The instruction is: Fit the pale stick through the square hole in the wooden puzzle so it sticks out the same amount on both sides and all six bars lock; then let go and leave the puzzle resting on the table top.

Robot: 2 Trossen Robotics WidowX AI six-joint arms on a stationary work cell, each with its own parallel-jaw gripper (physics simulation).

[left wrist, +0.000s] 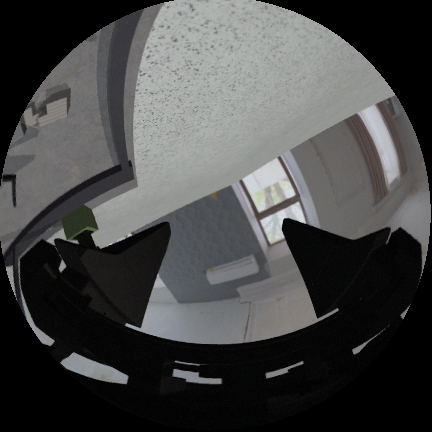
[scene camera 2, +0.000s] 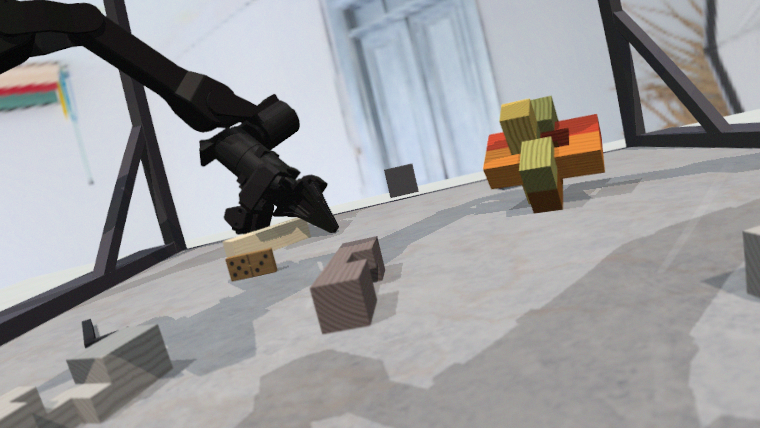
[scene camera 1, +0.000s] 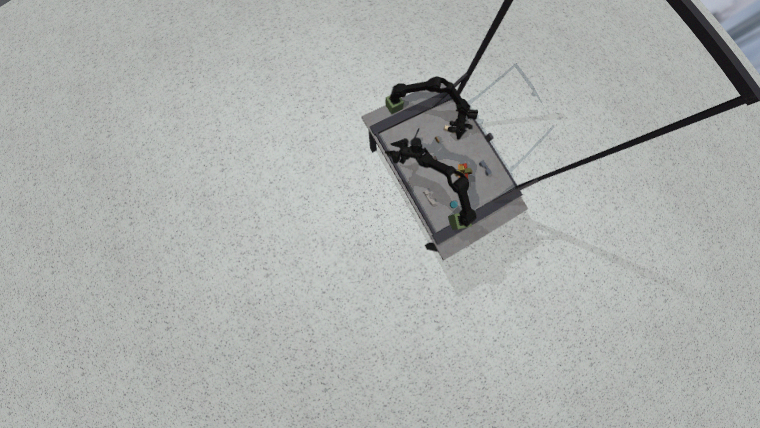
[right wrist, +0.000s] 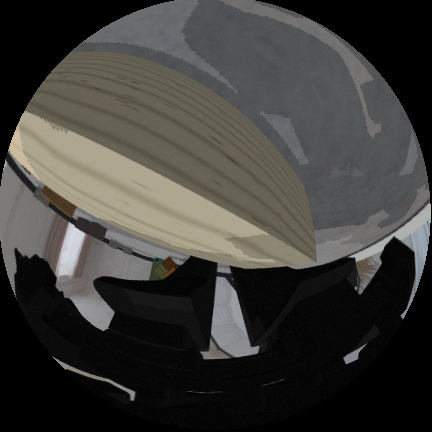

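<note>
The wooden puzzle, of crossed red, orange, yellow and olive bars, rests on the table top, well away from the stick. The pale stick lies on the table behind the domino in scene camera 2, outside the puzzle. My right gripper is low at the stick, its fingers drawn nearly together. The stick crosses in front of the fingertips in the right wrist view; I see none of it clamped between them. My left gripper is open and empty, high over the table's left edge.
A dotted domino lies beside the stick. A brown notched block lies nearer scene camera 2. Grey notched wood is at lower left. A teal round thing and a blue-grey piece also lie on the table.
</note>
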